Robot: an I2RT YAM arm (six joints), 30 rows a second.
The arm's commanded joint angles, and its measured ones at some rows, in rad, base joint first. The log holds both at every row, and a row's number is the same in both.
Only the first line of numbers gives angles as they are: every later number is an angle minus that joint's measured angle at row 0.
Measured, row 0:
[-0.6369, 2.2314, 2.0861, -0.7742, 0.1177, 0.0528]
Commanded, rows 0 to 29:
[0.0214, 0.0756, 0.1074, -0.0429, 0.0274, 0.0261]
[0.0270, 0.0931, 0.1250, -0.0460, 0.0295, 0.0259]
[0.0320, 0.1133, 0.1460, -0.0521, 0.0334, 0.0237]
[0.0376, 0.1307, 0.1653, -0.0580, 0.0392, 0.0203]
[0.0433, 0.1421, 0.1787, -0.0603, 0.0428, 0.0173]
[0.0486, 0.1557, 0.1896, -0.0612, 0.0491, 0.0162]
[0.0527, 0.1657, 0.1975, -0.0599, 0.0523, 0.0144]
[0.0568, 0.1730, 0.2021, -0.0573, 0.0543, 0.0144]
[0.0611, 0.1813, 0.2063, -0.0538, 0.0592, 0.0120]
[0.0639, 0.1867, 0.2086, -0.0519, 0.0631, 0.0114]
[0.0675, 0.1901, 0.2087, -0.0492, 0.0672, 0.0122]
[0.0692, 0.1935, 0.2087, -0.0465, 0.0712, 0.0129]
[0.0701, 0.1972, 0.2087, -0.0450, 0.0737, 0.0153]
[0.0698, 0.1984, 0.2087, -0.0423, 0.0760, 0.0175]
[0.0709, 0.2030, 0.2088, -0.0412, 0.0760, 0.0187]
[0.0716, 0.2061, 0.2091, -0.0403, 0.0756, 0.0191]
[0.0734, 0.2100, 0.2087, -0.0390, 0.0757, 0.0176]
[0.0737, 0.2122, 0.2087, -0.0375, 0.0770, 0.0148]
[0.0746, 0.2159, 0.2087, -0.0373, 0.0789, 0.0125]
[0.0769, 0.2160, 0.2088, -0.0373, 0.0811, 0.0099]
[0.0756, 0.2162, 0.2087, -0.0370, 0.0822, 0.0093]
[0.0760, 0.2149, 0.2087, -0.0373, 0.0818, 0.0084]
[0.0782, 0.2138, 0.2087, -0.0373, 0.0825, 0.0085]
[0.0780, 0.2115, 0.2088, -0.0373, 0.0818, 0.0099]
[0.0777, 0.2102, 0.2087, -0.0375, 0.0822, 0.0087]
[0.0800, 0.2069, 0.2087, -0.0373, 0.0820, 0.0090]
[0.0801, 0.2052, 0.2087, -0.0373, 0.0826, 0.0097]
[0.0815, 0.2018, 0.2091, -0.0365, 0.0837, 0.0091]
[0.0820, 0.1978, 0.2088, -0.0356, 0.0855, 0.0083]
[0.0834, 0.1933, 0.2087, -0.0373, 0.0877, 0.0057]
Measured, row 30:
[0.0771, 0.1946, 0.1583, -0.0481, 0.0645, -0.0030]
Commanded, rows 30 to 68:
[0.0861, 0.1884, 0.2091, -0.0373, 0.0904, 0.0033]
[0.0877, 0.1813, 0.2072, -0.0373, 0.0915, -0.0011]
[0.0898, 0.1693, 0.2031, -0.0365, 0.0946, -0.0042]
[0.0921, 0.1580, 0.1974, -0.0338, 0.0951, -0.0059]
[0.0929, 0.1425, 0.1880, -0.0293, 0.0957, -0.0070]
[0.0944, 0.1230, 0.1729, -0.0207, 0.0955, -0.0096]
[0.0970, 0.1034, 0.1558, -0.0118, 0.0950, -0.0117]
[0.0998, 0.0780, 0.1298, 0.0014, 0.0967, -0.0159]
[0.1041, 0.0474, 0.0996, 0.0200, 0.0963, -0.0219]
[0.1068, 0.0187, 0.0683, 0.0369, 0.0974, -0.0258]
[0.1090, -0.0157, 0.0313, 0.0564, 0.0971, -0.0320]
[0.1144, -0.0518, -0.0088, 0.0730, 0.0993, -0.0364]
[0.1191, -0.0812, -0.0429, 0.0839, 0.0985, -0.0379]
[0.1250, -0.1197, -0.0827, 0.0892, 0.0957, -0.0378]
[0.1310, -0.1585, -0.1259, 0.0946, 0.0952, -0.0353]
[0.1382, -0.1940, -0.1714, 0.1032, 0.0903, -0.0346]
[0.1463, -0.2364, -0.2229, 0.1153, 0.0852, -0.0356]
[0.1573, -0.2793, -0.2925, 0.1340, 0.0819, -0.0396]
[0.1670, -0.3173, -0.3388, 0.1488, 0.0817, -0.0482]
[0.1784, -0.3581, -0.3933, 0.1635, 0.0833, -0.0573]
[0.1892, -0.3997, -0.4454, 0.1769, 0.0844, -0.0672]
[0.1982, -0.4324, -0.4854, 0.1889, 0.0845, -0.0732]
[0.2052, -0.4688, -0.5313, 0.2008, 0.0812, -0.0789]
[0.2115, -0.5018, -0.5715, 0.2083, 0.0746, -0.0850]
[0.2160, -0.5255, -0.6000, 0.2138, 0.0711, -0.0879]
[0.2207, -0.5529, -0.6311, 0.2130, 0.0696, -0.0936]
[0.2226, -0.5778, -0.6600, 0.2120, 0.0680, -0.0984]
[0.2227, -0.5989, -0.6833, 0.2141, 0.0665, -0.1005]
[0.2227, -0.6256, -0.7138, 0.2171, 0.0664, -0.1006]
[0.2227, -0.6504, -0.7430, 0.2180, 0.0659, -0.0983]
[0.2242, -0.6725, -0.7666, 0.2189, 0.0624, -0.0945]
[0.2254, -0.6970, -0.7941, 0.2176, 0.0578, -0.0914]
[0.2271, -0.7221, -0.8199, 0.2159, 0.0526, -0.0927]
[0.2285, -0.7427, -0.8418, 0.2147, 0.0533, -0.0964]
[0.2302, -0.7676, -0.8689, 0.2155, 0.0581, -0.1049]
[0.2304, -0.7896, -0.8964, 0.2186, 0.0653, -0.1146]
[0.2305, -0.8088, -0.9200, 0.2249, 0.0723, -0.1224]
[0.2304, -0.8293, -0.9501, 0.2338, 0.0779, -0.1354]
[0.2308, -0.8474, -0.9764, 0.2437, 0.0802, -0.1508]
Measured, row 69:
[0.2247, -0.7992, -0.9354, 0.1892, 0.0702, -0.1178]
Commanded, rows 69 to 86:
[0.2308, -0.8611, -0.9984, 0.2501, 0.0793, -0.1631]
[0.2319, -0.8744, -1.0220, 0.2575, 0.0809, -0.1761]
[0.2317, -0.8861, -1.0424, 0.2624, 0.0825, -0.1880]
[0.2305, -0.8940, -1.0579, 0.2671, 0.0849, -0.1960]
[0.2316, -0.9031, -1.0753, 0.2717, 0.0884, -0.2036]
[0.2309, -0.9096, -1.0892, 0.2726, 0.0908, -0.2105]
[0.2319, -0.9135, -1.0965, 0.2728, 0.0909, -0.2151]
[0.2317, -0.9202, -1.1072, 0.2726, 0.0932, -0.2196]
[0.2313, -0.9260, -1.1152, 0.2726, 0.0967, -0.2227]
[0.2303, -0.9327, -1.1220, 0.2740, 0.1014, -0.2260]
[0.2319, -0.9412, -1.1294, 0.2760, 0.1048, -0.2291]
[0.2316, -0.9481, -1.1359, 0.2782, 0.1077, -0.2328]
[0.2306, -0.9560, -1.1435, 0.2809, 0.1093, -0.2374]
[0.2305, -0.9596, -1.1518, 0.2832, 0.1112, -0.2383]
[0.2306, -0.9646, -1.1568, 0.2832, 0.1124, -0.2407]
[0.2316, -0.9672, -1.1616, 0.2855, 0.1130, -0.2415]
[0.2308, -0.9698, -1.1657, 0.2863, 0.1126, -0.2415]
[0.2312, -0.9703, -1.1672, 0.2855, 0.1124, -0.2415]
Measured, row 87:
[0.2247, -0.9521, -1.1662, 0.2415, 0.0980, -0.2289]
